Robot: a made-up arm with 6 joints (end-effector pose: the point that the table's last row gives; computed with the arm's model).
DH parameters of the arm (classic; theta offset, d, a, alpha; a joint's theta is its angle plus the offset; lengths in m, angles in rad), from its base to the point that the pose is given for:
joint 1: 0 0.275 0 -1.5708
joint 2: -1.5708 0 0.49 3.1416
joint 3: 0 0 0 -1.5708
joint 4: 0 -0.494 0 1.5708
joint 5: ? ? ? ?
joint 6: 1.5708 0 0 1.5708
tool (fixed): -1.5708 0 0 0
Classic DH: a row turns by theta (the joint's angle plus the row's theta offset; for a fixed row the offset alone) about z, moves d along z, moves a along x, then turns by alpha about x.
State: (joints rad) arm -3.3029 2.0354 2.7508 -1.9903 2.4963 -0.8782
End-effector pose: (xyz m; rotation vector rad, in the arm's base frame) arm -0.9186 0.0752 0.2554 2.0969 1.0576 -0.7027
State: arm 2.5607 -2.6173 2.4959 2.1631 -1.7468 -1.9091
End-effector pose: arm -0.1262 -0.0374 -0.5458 -0.4216 -0.9068 1.1982
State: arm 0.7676 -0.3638 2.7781 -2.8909 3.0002 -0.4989
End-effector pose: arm -0.6020 -0.3387 0.7774 -2.2052 -0.9149 0.1842
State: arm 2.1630 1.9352 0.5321 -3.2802 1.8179 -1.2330
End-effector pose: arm -0.4632 0.3691 -0.3825 1.0315 -0.7290 -0.9203
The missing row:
joint 5: 0 0.18 0 -1.5708
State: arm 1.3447 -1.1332 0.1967 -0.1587 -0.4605 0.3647
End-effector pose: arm 0.1063 -0.3306 0.9556 0.3857 -0.8947 1.2137
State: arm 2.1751 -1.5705 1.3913 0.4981 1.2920 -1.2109
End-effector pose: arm 0.6934 -0.7260 0.2789 -1.2278 1.8461 0.3518
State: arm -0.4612 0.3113 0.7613 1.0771 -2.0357 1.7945
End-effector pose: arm 0.4330 -0.3104 1.0990 -1.0318 2.3379 0.3059
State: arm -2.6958 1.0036 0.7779 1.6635 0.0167 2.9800
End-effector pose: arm -0.8363 -0.4181 0.6024 0.7263 -2.0723 -2.0333
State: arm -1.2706 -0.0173 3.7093 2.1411 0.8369 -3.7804
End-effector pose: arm -0.0067 0.3503 0.3658 -1.5135 -0.9967 0.9007
